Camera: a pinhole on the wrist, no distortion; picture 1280 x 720 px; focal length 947.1 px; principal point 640.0 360.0 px. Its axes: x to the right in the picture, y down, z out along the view. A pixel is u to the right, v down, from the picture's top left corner.
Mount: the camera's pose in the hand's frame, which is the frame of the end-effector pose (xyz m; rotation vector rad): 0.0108 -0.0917 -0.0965 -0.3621 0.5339 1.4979
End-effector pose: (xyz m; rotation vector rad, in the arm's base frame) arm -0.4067 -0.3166 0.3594 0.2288 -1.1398 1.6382
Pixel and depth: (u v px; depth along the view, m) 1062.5 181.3 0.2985
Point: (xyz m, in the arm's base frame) -0.6234 -0.3036 0.3631
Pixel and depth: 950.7 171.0 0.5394
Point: -0.8569 -0.3792 0.4119
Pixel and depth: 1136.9 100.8 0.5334
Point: -0.9145 -0.3035 0.3567
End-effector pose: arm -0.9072 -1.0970 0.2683 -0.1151 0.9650 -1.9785
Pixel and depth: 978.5 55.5 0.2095
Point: -0.8974 -1.2145 0.2079
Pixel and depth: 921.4 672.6 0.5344
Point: -0.4913 -1.2769 0.2646
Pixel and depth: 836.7 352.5 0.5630
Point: -0.6067 -1.4247 0.2532
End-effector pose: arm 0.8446 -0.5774 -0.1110 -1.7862 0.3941 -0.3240
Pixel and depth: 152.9 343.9 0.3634
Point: 1.0312 -0.3217 -0.1343
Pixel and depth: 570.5 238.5 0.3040
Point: 0.9842 -0.4801 -0.2005
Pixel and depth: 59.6 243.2 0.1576
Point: 0.9324 -0.5033 -0.0453
